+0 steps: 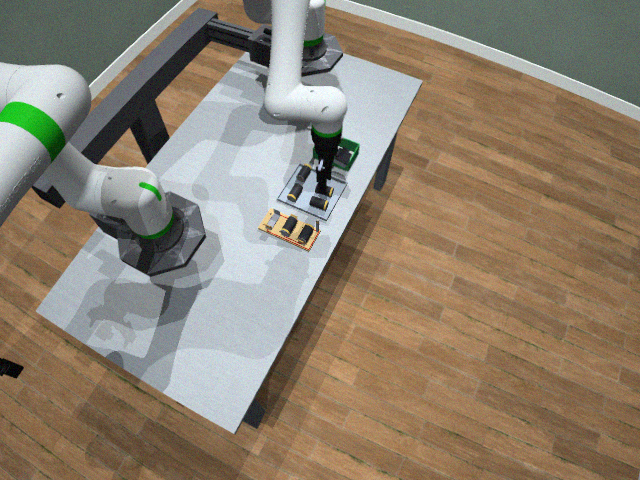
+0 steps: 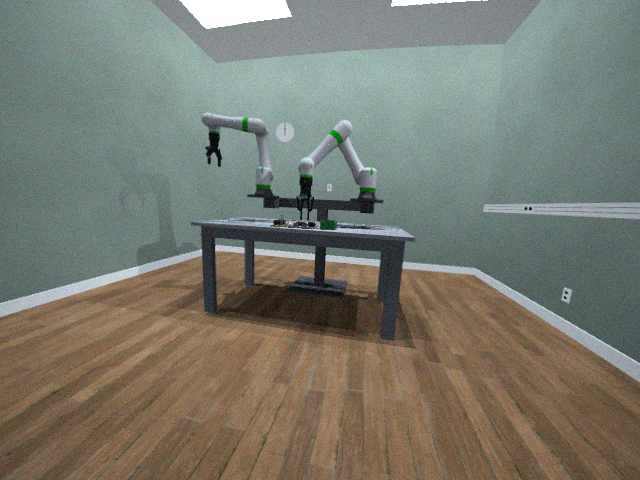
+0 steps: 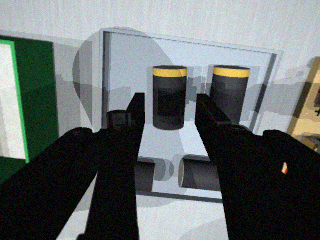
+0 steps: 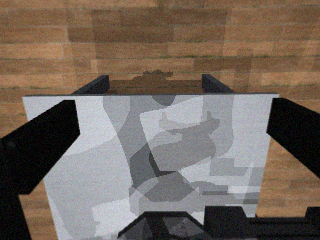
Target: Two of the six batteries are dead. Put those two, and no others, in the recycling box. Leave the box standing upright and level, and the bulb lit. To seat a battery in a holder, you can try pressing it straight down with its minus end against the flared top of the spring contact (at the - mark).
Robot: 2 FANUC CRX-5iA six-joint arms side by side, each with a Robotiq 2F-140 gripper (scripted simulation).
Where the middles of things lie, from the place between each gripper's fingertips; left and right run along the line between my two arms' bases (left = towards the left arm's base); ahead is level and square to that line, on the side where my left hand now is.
I see the tray (image 1: 309,185) 80 mm below my left hand, 40 mm behind it and 20 mm to the right of it.
My right gripper is now 250 mm short of the tray, 970 mm to the right of it and 500 mm above it.
